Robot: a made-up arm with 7 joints.
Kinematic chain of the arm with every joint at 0, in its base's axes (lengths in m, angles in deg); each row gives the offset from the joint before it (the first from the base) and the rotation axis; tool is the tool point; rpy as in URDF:
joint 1: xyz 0 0 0 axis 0.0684 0.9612 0.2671
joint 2: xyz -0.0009 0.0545 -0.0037 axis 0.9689 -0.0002 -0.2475
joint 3: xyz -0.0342 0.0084 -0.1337 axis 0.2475 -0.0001 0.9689
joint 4: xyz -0.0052 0 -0.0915 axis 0.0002 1 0
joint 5: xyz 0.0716 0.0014 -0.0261 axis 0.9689 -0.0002 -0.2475
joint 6: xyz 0.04 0 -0.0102 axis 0.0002 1 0
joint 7: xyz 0.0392 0 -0.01 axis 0.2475 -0.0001 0.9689
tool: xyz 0 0 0 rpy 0 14.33 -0.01
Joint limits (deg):
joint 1: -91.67..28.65
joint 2: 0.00..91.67
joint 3: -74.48..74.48
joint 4: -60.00..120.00
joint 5: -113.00..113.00
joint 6: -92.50..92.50
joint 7: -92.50..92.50
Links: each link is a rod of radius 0.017 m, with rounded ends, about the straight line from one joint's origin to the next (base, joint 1, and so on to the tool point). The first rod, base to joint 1, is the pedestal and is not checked.
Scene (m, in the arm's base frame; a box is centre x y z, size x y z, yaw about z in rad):
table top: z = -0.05
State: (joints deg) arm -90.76 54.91 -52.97 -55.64 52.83 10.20 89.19
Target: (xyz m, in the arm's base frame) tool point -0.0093 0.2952 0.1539
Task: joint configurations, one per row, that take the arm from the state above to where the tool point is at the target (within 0.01 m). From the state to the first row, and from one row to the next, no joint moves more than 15 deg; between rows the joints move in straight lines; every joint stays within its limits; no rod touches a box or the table.
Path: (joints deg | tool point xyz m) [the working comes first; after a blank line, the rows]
Joints at the target: -91.67 82.51 62.07 -9.01 55.81 35.01 89.19
Straight joint move there: clear.

1: -90.87 58.36 -38.59 -49.81 53.20 13.30 89.19 | 0.1739 0.0490 0.0864
2: -90.99 61.81 -24.21 -43.98 53.58 16.40 89.19 | 0.1709 0.0756 0.1228
3: -91.10 65.26 -9.83 -38.16 53.95 19.50 89.19 | 0.1569 0.1095 0.1549
4: -91.22 68.71 4.55 -32.33 54.32 22.60 89.19 | 0.1326 0.1481 0.1788
5: -91.33 72.16 18.93 -26.50 54.69 25.70 89.19 | 0.1001 0.1886 0.1915
6: -91.44 75.61 33.31 -20.67 55.07 28.81 89.19 | 0.0629 0.2280 0.1914
7: -91.56 79.06 47.69 -14.84 55.44 31.91 89.19 | 0.0249 0.2640 0.1783
8: -91.67 82.51 62.07 -9.01 55.81 35.01 89.19 | -0.0093 0.2952 0.1539

